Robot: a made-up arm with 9 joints. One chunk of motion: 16 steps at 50 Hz.
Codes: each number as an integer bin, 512 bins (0 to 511) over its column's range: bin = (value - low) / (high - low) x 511, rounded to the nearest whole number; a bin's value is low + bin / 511 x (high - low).
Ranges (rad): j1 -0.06..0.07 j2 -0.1..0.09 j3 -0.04..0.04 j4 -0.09..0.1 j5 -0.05..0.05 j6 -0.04..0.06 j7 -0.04..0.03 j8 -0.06..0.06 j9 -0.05..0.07
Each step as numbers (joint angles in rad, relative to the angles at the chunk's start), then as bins.
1 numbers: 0.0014 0.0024 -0.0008 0.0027 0.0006 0.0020 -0.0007 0.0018 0.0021
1 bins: 241 275 250 249 259 215 287 263 222
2 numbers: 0.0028 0.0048 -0.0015 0.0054 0.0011 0.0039 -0.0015 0.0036 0.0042
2 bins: 247 282 246 257 261 224 281 271 231
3 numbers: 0.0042 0.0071 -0.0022 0.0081 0.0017 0.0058 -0.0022 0.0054 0.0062
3 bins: 252 288 241 264 264 234 276 278 239
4 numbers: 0.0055 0.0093 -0.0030 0.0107 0.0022 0.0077 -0.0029 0.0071 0.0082
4 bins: 257 294 236 271 267 244 271 286 248
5 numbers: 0.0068 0.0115 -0.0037 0.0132 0.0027 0.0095 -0.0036 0.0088 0.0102
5 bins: 263 300 232 278 269 253 266 293 256
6 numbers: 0.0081 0.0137 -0.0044 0.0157 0.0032 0.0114 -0.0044 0.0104 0.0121
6 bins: 268 306 227 284 272 263 260 300 264
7 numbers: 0.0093 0.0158 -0.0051 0.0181 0.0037 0.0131 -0.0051 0.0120 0.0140
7 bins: 272 311 223 291 274 271 255 307 273
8 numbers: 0.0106 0.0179 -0.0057 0.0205 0.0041 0.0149 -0.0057 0.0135 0.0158
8 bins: 278 317 219 297 276 281 250 313 280
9 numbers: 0.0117 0.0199 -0.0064 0.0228 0.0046 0.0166 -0.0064 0.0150 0.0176
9 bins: 282 322 215 303 279 289 245 319 288
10 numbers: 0.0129 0.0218 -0.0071 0.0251 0.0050 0.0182 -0.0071 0.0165 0.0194
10 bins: 287 328 210 310 281 297 240 326 296
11 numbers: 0.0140 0.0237 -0.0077 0.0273 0.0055 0.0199 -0.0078 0.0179 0.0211
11 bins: 291 333 206 315 284 306 235 332 303
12 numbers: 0.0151 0.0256 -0.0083 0.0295 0.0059 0.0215 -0.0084 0.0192 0.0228
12 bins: 295 338 202 321 286 314 231 337 310
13 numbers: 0.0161 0.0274 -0.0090 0.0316 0.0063 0.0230 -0.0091 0.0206 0.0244
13 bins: 299 343 198 327 288 322 226 343 317
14 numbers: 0.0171 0.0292 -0.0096 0.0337 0.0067 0.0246 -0.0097 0.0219 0.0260
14 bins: 303 347 194 333 290 330 221 349 324
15 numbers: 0.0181 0.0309 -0.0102 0.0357 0.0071 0.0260 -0.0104 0.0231 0.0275
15 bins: 307 352 190 338 292 337 216 354 330
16 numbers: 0.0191 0.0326 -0.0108 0.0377 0.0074 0.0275 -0.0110 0.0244 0.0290
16 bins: 311 357 187 343 293 345 212 359 336
